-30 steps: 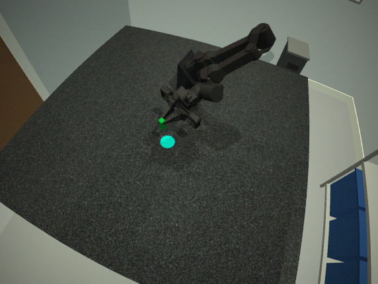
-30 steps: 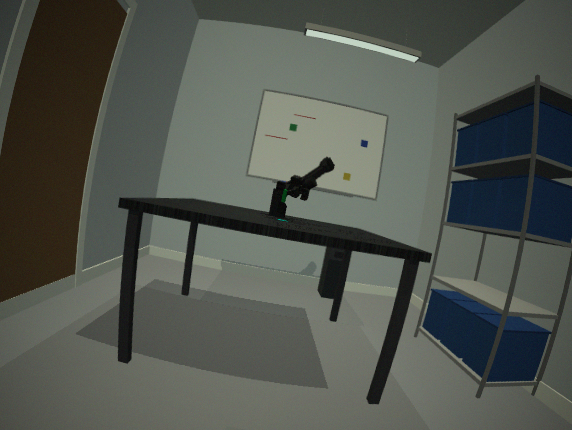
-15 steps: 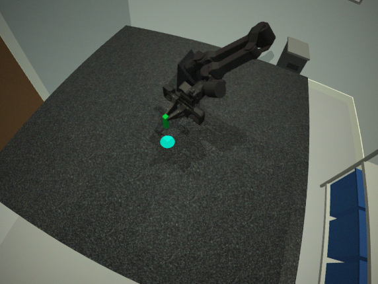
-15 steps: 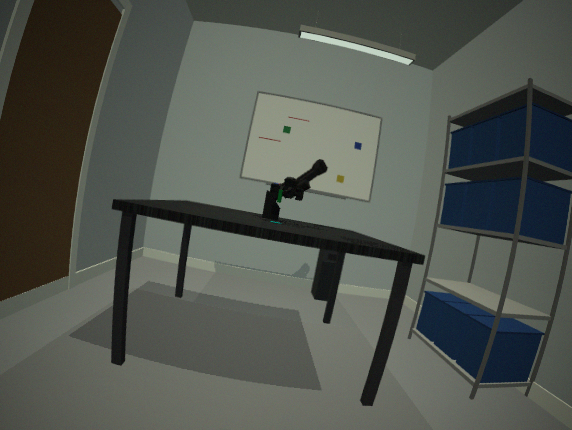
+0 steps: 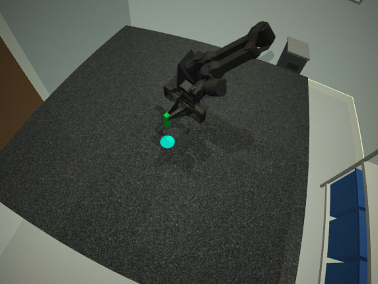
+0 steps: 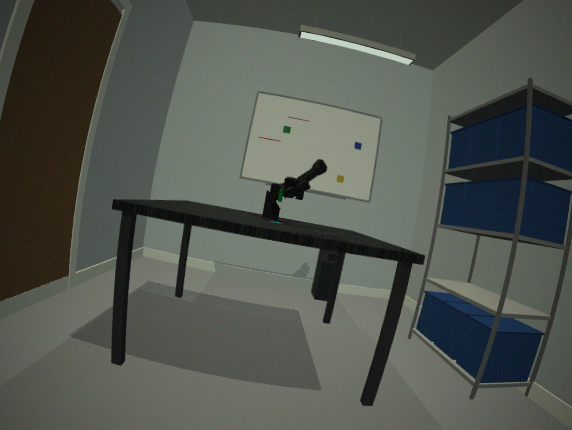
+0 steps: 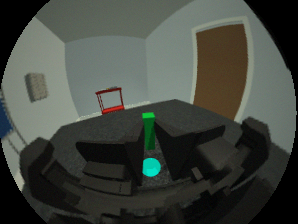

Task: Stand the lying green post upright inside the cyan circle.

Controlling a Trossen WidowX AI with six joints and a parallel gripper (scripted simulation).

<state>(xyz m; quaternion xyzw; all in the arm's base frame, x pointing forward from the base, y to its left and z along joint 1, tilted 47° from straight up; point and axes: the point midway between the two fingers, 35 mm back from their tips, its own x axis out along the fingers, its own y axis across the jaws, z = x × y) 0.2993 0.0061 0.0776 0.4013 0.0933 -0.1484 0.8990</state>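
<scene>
Right now the cyan circle is 160 mm below my gripper tip. The rest, counted from my gripper tip: green post 20 mm below.
</scene>
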